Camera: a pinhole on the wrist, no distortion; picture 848 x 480 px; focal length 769.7 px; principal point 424.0 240.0 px. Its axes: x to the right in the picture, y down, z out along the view. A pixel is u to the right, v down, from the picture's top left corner.
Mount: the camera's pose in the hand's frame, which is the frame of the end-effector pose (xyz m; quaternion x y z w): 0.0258 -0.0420 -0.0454 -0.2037 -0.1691 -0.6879 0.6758
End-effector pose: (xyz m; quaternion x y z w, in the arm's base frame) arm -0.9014 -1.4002 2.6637 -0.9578 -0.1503 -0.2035 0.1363
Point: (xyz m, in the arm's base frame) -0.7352 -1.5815 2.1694
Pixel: 334.2 22.4
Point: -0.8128 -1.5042 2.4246
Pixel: 289.4 19.2
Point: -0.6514 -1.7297 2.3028
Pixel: 63.2 142.9
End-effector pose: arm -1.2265 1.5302 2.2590 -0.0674 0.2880 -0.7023 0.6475
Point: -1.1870 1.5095 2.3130
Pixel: 523.0 29.6
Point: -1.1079 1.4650 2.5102
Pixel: 818.3 63.9
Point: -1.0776 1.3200 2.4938
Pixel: 734.2 386.8
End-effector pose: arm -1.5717 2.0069 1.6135 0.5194 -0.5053 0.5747 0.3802
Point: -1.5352 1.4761 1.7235
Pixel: 719.9 376.2
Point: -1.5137 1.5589 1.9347
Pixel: outside the picture
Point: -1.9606 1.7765 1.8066
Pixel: outside the picture
